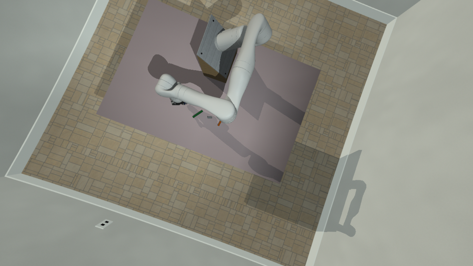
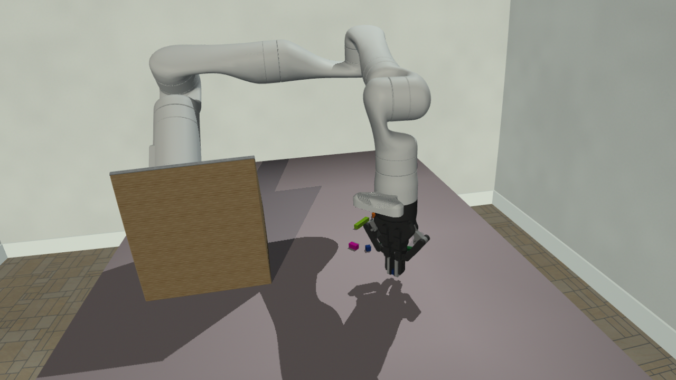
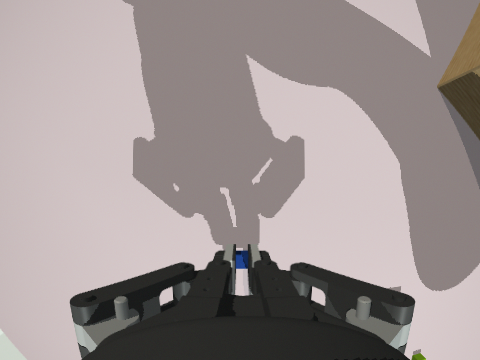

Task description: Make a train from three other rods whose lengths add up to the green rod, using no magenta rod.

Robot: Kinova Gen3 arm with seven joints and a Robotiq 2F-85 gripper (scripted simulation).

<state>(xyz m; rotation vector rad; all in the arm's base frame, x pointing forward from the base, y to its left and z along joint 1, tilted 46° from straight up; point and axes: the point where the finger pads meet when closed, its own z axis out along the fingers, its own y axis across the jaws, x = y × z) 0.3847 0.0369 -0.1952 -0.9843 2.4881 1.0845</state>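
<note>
Now: hand 19 cm to the right of the grey rod, 3 cm short of it and 3 cm above it. The rest, counted from my hand: magenta rod: 13 cm to the left, 5 cm behind, 3 cm below; then green rod: 10 cm to the left, 4 cm ahead, 3 cm below; then lime rod: 24 cm to the left, 3 cm below, 1 cm behind.
</note>
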